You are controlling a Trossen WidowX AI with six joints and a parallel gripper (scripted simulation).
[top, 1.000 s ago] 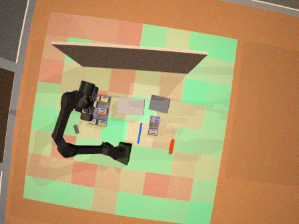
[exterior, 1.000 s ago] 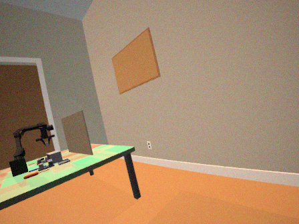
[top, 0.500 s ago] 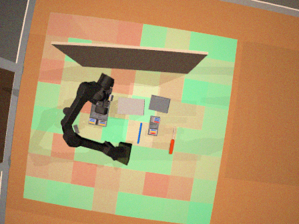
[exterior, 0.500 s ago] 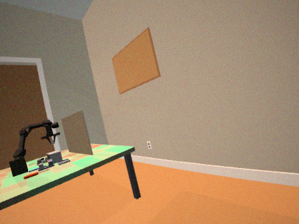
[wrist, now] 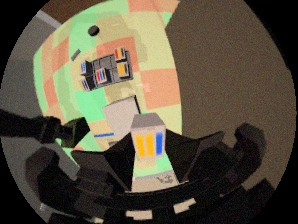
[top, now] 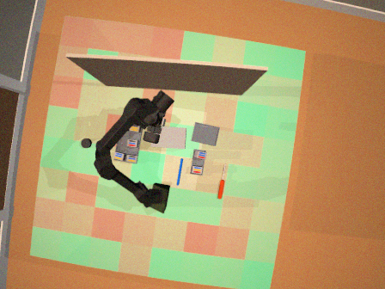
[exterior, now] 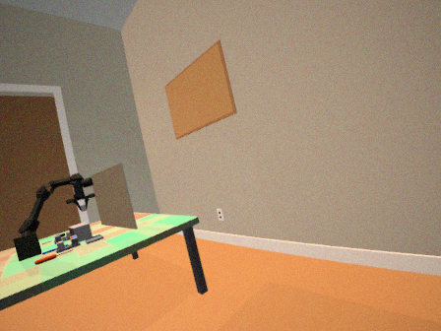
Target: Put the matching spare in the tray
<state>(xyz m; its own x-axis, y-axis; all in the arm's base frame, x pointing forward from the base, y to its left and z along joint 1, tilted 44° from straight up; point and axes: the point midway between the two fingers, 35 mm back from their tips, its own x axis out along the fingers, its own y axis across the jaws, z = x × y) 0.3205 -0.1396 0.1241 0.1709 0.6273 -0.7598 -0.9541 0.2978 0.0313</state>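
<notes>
The tray is 210 mm to the right of my gripper tip, 190 mm below it and 50 mm behind it. Round my gripper tip: grey spare block 20 mm above; then mounted unit 140 mm below, 60 mm behind, 20 mm to the right; then tall grey panel 180 mm ahead, 50 mm to the right, 30 mm above.
</notes>
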